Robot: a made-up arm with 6 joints. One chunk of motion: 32 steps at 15 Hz.
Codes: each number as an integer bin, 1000 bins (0 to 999) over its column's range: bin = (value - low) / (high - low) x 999, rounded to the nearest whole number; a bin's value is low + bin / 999 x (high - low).
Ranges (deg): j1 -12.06..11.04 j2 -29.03..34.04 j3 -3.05..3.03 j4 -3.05..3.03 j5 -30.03..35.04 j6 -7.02..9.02
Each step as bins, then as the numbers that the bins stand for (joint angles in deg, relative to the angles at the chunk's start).
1 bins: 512 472 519 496 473 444
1 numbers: -0.22 0.77 0.11 -0.03 0.78 0.11
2 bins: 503 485 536 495 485 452
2 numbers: -0.43 1.59 0.21 -0.04 1.56 0.24
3 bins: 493 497 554 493 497 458
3 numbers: -0.66 2.35 0.32 -0.05 2.34 0.33
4 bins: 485 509 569 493 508 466
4 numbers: -0.85 3.10 0.41 -0.05 3.06 0.46
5 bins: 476 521 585 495 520 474
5 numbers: -1.05 3.86 0.51 -0.04 3.84 0.59
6 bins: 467 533 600 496 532 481
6 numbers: -1.26 4.62 0.60 -0.03 4.62 0.70
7 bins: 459 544 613 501 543 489
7 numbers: -1.45 5.31 0.68 0.00 5.34 0.83
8 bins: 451 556 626 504 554 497
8 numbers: -1.63 6.07 0.76 0.02 6.05 0.96
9 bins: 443 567 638 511 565 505
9 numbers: -1.82 6.77 0.83 0.06 6.77 1.09
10 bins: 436 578 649 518 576 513
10 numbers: -1.98 7.46 0.90 0.10 7.49 1.22
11 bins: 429 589 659 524 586 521
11 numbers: -2.14 8.16 0.96 0.14 8.14 1.35
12 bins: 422 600 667 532 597 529
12 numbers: -2.30 8.85 1.01 0.19 8.86 1.47
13 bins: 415 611 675 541 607 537
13 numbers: -2.46 9.54 1.06 0.24 9.51 1.60
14 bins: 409 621 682 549 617 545
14 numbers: -2.60 10.18 1.10 0.29 10.16 1.73
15 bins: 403 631 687 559 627 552
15 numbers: -2.74 10.81 1.13 0.35 10.81 1.84
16 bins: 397 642 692 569 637 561
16 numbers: -2.88 11.50 1.16 0.41 11.46 1.99
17 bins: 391 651 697 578 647 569
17 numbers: -3.02 12.07 1.19 0.47 12.11 2.12
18 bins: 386 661 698 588 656 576
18 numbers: -3.13 12.70 1.20 0.53 12.70 2.23
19 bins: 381 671 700 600 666 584
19 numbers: -3.25 13.33 1.21 0.60 13.35 2.36
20 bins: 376 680 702 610 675 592
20 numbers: -3.37 13.90 1.22 0.66 13.94 2.49
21 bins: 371 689 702 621 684 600
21 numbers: -3.48 14.47 1.22 0.73 14.52 2.61
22 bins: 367 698 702 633 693 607
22 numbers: -3.57 15.04 1.22 0.80 15.11 2.73
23 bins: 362 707 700 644 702 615
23 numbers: -3.69 15.61 1.21 0.87 15.69 2.85
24 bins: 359 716 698 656 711 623
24 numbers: -3.76 16.17 1.20 0.94 16.28 2.98
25 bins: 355 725 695 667 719 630
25 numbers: -3.85 16.74 1.18 1.01 16.80 3.10
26 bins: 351 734 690 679 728 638
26 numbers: -3.94 17.31 1.15 1.08 17.39 3.22
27 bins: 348 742 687 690 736 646
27 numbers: -4.01 17.81 1.13 1.15 17.91 3.35
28 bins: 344 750 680 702 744 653
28 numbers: -4.11 18.32 1.09 1.22 18.43 3.46
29 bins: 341 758 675 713 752 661
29 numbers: -4.18 18.82 1.06 1.29 18.95 3.59
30 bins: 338 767 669 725 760 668
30 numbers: -4.24 19.39 1.02 1.36 19.47 3.71
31 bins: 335 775 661 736 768 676
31 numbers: -4.31 19.90 0.97 1.43 19.99 3.83
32 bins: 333 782 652 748 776 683
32 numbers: -4.36 20.34 0.92 1.50 20.51 3.95
